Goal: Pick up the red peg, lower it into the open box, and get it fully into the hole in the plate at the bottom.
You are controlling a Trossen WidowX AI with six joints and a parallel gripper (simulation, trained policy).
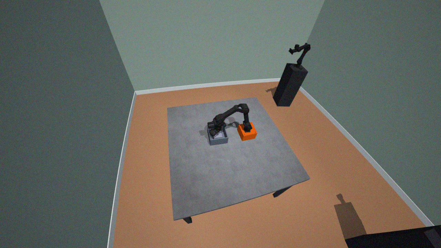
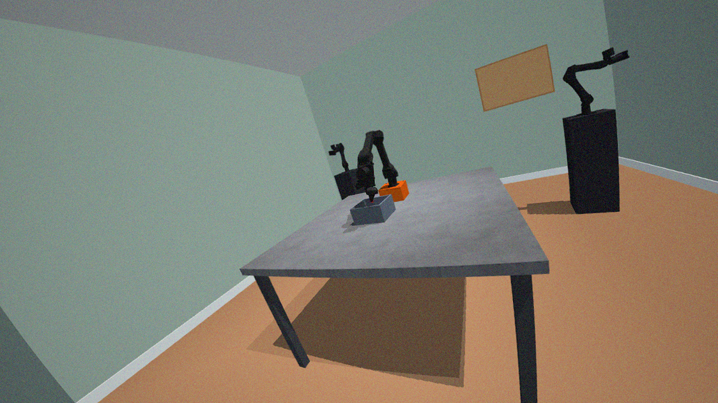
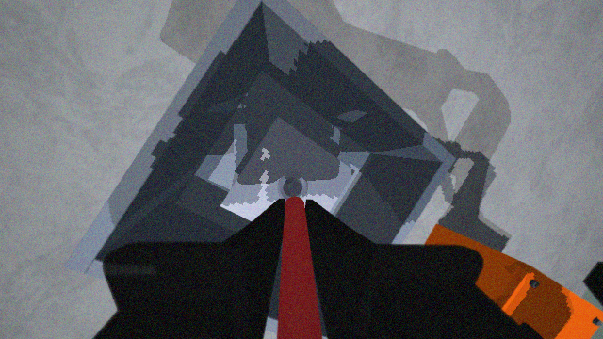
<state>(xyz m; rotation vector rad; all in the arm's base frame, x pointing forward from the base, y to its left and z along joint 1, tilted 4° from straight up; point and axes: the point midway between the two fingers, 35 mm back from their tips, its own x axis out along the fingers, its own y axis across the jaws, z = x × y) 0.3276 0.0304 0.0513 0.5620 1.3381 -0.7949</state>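
My gripper tip is 10 mm to the right of the small red peg and 30 mm below it. The rest, counted from my gripper tip: pale plate: 10 mm to the right, 60 mm below; grey box: 10 mm to the right, 80 mm below.
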